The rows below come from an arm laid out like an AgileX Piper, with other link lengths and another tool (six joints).
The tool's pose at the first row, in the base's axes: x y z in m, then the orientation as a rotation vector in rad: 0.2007 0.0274 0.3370 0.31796 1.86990 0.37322
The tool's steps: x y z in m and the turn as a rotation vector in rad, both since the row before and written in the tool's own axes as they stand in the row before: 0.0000 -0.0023 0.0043 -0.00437 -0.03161 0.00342; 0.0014 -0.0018 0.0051 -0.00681 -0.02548 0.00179; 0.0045 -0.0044 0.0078 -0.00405 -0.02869 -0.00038; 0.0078 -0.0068 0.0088 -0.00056 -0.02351 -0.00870; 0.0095 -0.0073 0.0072 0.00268 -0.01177 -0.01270; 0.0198 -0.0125 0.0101 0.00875 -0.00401 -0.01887; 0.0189 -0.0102 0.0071 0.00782 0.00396 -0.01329
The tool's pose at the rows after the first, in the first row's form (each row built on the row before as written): 0.2047 0.0257 0.3348 0.32241 1.83759 0.37256; 0.2091 0.0251 0.3314 0.32277 1.81085 0.37429; 0.2153 0.0236 0.3237 0.32345 1.78185 0.37128; 0.2219 0.0213 0.3120 0.31838 1.75960 0.36044; 0.2268 0.0190 0.2991 0.31054 1.74997 0.34648; 0.2325 0.0159 0.2744 0.30064 1.74982 0.32447; 0.2355 0.0139 0.2521 0.29406 1.75664 0.30888
